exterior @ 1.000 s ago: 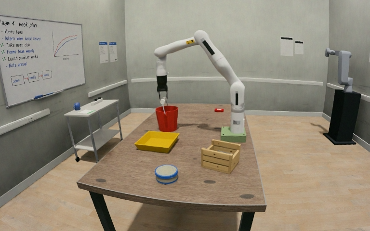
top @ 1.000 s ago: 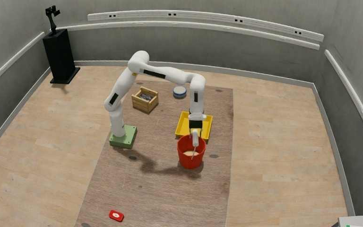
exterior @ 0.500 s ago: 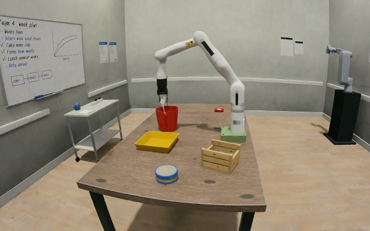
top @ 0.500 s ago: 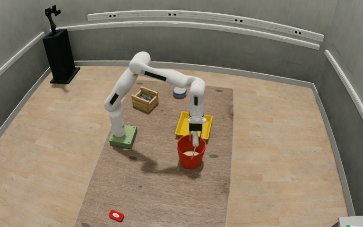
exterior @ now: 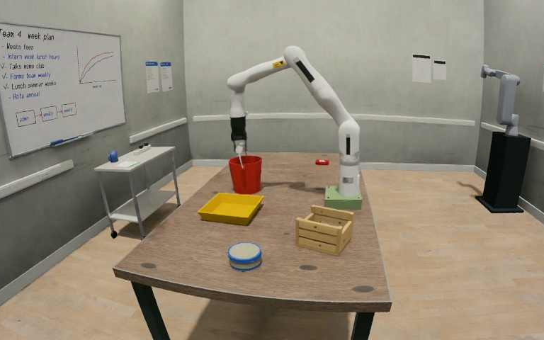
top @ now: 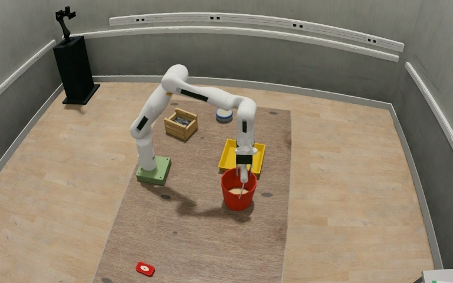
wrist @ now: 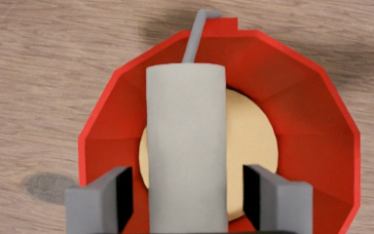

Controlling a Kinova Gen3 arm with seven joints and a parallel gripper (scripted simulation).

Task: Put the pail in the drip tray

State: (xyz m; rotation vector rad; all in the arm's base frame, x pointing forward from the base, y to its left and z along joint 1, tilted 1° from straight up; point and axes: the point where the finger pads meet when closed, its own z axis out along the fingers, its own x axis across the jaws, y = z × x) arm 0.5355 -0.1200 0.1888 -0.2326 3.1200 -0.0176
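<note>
Now: hand 1 cm past the pail handle and 3 cm above it. Also, from my hand: red pail 1 cm behind, 9 cm below; yellow drip tray 3 cm behind, 28 cm to the left, 21 cm below; small red box 39 cm behind, 50 cm to the right, 21 cm below.
</note>
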